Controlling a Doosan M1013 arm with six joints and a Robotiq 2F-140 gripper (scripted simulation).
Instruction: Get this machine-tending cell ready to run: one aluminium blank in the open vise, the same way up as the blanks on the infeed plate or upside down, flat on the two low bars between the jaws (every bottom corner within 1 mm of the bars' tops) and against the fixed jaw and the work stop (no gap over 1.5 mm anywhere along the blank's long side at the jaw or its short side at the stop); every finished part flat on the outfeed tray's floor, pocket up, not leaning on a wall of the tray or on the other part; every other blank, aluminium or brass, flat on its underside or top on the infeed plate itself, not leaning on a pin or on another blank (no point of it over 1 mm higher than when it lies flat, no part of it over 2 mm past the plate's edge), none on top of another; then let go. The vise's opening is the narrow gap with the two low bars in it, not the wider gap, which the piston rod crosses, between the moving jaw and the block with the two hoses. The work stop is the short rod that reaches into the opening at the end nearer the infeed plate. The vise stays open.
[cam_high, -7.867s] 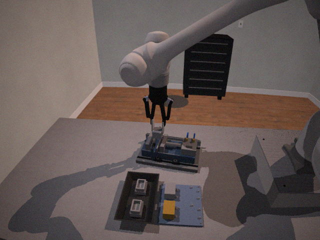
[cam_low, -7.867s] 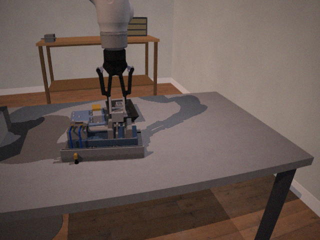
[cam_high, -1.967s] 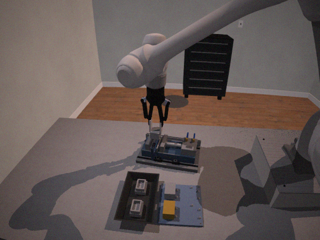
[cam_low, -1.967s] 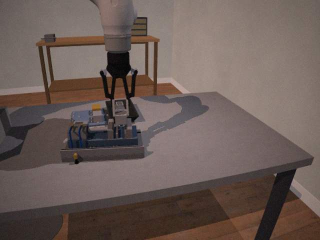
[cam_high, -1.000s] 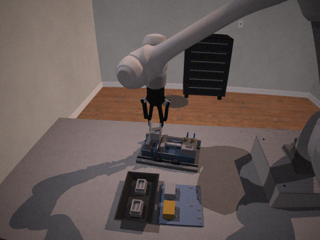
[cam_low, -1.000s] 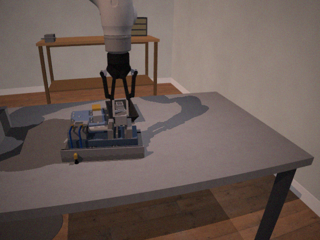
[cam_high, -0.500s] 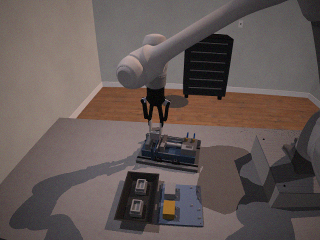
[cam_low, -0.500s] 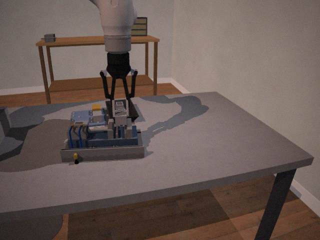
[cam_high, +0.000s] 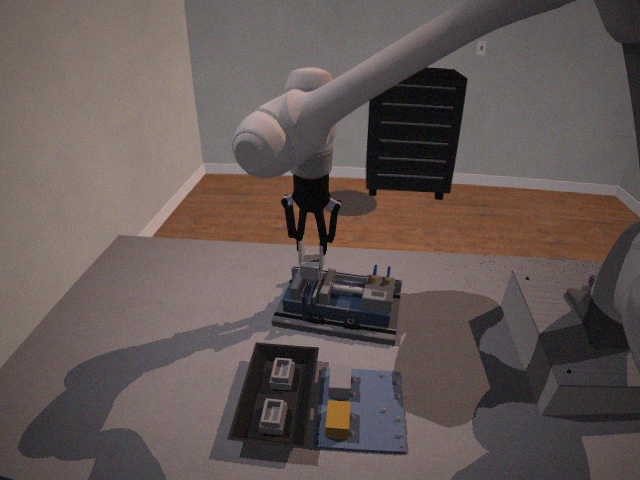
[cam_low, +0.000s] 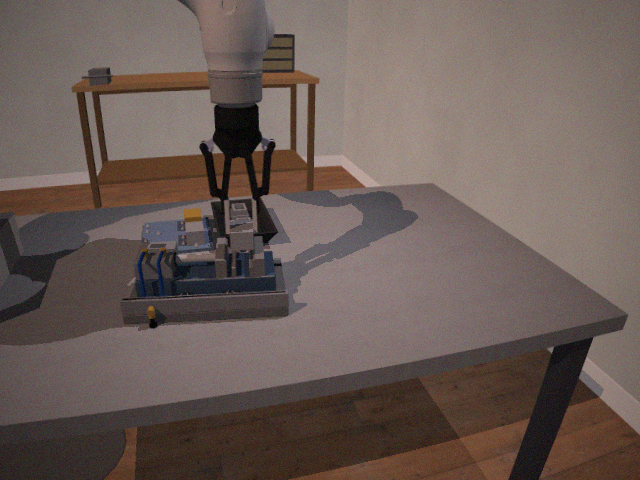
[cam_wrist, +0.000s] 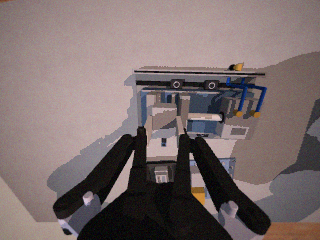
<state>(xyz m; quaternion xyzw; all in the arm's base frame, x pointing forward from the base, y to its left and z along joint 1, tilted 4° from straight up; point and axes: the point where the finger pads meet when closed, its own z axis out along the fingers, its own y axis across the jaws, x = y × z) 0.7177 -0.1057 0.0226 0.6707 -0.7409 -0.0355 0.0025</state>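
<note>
The blue vise is 70 mm behind my hand, 10 mm to the left of it and 130 mm below it. From my hand the other things lie so: brass blank 100 mm behind, 340 mm to the left, 140 mm below; then aluminium blank 90 mm behind, 250 mm to the left, 140 mm below; then infeed plate 140 mm behind, 300 mm to the left, 160 mm below.
</note>
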